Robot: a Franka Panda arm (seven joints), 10 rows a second.
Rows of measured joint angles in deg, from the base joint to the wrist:
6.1, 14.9, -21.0, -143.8, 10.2, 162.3, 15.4
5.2, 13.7, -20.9, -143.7, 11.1, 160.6, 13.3
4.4, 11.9, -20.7, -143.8, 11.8, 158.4, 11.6
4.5, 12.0, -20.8, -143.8, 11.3, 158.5, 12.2
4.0, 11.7, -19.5, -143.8, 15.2, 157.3, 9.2
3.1, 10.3, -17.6, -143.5, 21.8, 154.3, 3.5
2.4, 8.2, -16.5, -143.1, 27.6, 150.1, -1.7
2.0, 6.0, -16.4, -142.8, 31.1, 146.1, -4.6
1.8, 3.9, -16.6, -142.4, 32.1, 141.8, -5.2
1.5, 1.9, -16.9, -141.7, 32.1, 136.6, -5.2
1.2, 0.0, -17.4, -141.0, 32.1, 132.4, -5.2
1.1, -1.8, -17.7, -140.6, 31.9, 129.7, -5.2
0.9, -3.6, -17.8, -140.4, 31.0, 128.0, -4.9
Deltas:
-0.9, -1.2, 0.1, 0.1, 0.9, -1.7, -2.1
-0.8, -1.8, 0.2, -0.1, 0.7, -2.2, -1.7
0.1, 0.1, -0.1, 0.0, -0.5, 0.1, 0.6
-0.5, -0.3, 1.3, 0.0, 3.9, -1.2, -3.0
-0.9, -1.4, 1.9, 0.3, 6.6, -3.0, -5.7
-0.7, -2.1, 1.1, 0.4, 5.8, -4.2, -5.2
-0.4, -2.2, 0.1, 0.3, 3.5, -4.0, -2.9
-0.2, -2.1, -0.2, 0.4, 1.0, -4.3, -0.6
-0.3, -2.0, -0.3, 0.7, 0.0, -5.2, 0.0
-0.3, -1.9, -0.5, 0.7, 0.0, -4.2, 0.0
-0.1, -1.8, -0.3, 0.4, -0.2, -2.7, 0.0
-0.2, -1.8, -0.1, 0.2, -0.9, -1.7, 0.3

